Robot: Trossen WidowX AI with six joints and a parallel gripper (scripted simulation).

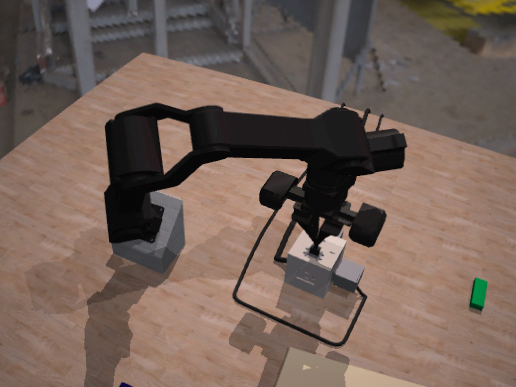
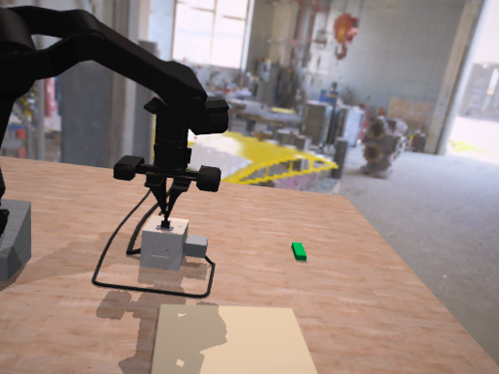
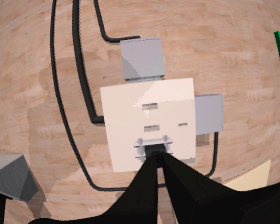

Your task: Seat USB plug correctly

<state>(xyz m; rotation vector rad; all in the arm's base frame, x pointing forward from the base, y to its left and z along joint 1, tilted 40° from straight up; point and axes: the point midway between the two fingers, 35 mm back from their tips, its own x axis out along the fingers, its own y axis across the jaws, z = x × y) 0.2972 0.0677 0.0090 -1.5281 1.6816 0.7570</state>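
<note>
The black USB plug lies 2 cm below my gripper tip. From my gripper tip the other things lie so: USB socket: 3 cm below; then pale mat: 22 cm to the right, 12 cm ahead, 10 cm below; then green block: 30 cm ahead, 10 cm below, 8 cm to the left.
</note>
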